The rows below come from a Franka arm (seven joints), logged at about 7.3 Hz.
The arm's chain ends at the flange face. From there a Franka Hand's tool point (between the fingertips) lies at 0.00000 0.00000 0.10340 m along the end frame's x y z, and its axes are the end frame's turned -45 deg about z.
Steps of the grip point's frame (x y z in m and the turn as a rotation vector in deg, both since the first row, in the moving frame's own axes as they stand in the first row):
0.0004, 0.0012, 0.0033, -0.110, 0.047, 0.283
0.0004, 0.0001, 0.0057, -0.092, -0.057, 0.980
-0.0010, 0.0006, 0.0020, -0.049, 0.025, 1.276
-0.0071, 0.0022, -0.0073, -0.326, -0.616, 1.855
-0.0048, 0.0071, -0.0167, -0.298, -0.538, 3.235
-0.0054, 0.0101, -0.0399, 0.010, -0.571, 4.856
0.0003, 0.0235, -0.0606, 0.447, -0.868, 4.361
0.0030, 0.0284, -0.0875, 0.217, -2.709, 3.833
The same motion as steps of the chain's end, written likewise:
0.0009, 0.0005, 0.0033, -0.045, 0.111, 0.283
0.0003, -0.0004, 0.0057, -0.105, 0.025, 0.980
-0.0004, 0.0011, 0.0020, -0.017, 0.052, 1.276
-0.0031, 0.0054, -0.0073, -0.666, -0.205, 1.855
0.0020, 0.0074, -0.0167, -0.591, -0.170, 3.235
0.0041, 0.0103, -0.0399, -0.397, -0.411, 4.856
0.0185, 0.0159, -0.0606, -0.298, -0.930, 4.361
0.0260, 0.0149, -0.0874, -1.762, -2.069, 3.833

